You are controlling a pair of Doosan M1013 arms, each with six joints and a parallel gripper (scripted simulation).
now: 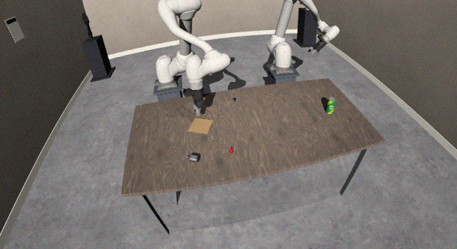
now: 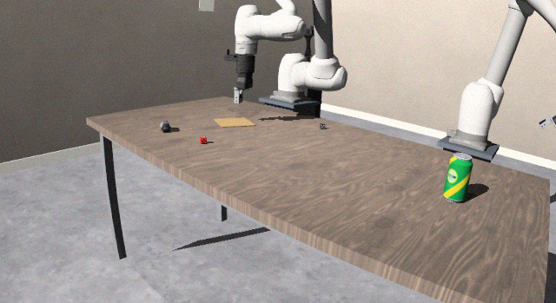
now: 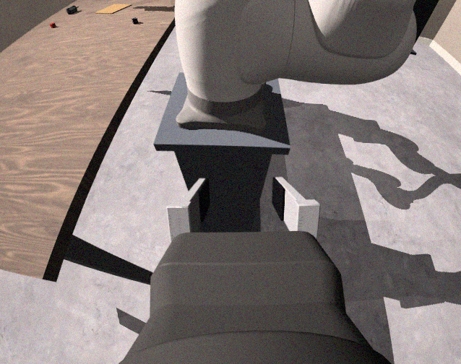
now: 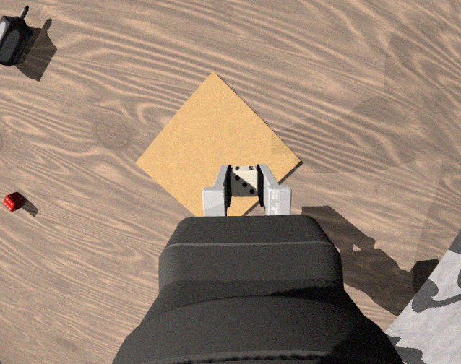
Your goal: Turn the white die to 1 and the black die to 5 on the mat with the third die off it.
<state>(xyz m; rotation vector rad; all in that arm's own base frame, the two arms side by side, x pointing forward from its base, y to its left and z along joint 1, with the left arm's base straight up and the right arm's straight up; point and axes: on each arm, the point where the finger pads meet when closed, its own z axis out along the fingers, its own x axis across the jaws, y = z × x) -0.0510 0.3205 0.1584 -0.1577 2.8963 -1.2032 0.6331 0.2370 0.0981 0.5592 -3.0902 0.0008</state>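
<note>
Now: the tan mat 3 cm ahead of my right hand, 1 cm to the left of it and 10 cm below it. From my right hand the other things lie so: white die: 1 cm below; then black die: 21 cm behind, 29 cm to the left, 9 cm below; then red die: 30 cm ahead, 17 cm to the left, 9 cm below.
</note>
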